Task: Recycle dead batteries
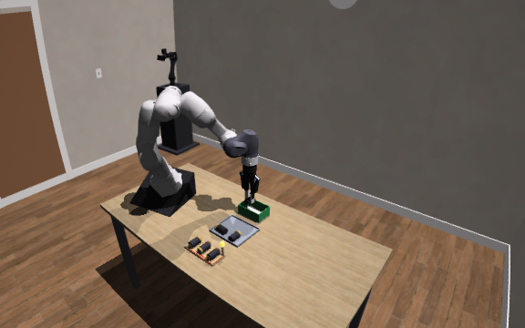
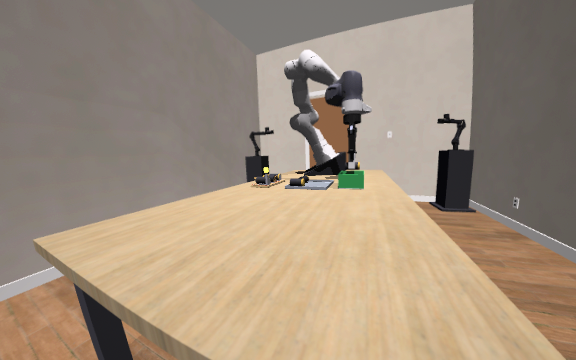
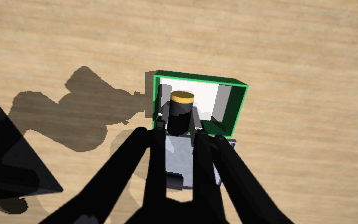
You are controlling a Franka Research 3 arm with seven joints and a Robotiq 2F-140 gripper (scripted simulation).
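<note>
Right now my hand is 9 cm above the green recycling box and 3 cm short of it. Also, from my hand: bulb (37 cm to the right, 11 cm ahead, 3 cm below); then grey tray (18 cm to the right, 10 cm below, 3 cm ahead).
</note>
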